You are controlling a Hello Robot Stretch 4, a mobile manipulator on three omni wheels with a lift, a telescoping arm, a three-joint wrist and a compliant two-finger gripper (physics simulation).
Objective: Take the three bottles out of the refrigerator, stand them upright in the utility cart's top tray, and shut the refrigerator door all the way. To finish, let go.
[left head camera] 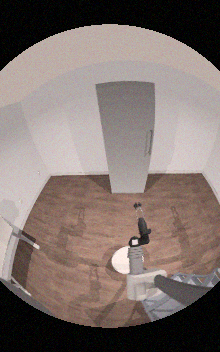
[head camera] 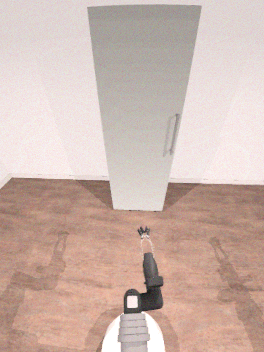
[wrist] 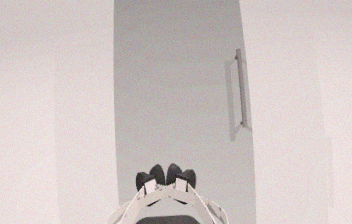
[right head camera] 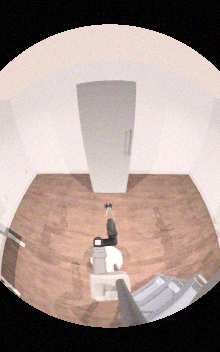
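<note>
The refrigerator point(head camera: 137, 100) point(left head camera: 125, 135) point(right head camera: 106, 135) point(wrist: 175, 90) is a tall grey-white box against the far wall, its front facing me and its door looking shut. The upright bar handle point(head camera: 175, 134) point(wrist: 241, 87) is near the door's right edge. My gripper point(head camera: 144, 232) point(left head camera: 137, 205) point(right head camera: 108, 205) point(wrist: 165, 176) is shut and holds nothing. It is in front of the refrigerator, apart from it, and left of the handle. The grey-blue utility cart point(left head camera: 160, 307) point(right head camera: 150, 298) shows in part at the lower right, partly behind my mast. The bottles are not visible.
A white table leg point(left head camera: 30, 242) point(right head camera: 15, 239) stands out at the left edge of both side head views. The wood floor point(head camera: 210, 210) reaches to the white walls point(head camera: 45, 100). My round white base point(head camera: 155, 335) is below the arm.
</note>
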